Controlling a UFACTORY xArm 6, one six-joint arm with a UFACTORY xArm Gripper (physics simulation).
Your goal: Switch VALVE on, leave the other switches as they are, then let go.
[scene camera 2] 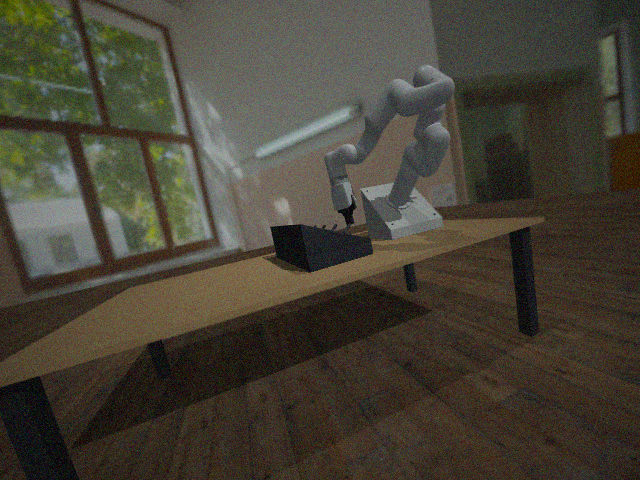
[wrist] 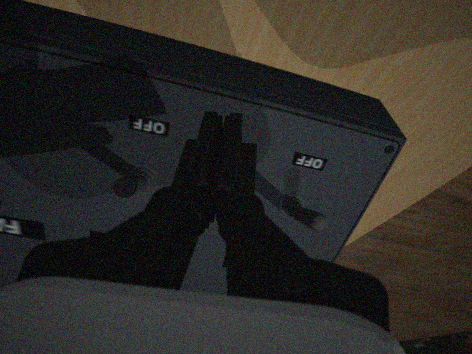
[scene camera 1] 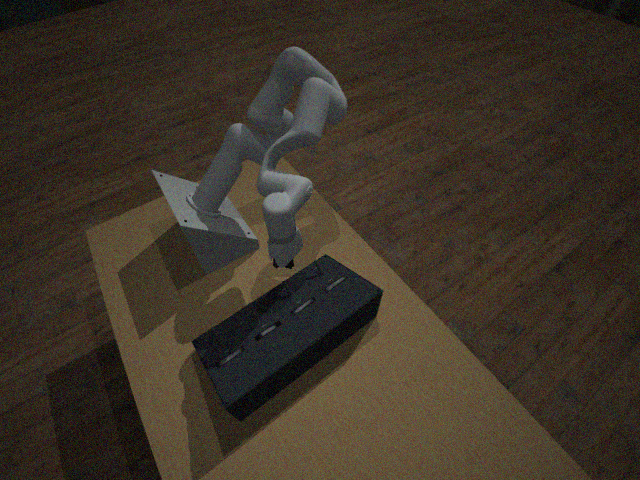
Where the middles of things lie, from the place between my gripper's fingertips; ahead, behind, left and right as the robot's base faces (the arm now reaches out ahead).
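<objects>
The dark switch box (scene camera 1: pixel 257 357) is where I begin: my gripper is 40 mm above it and 90 mm to the left of it, while still being 160 mm short of it.
</objects>
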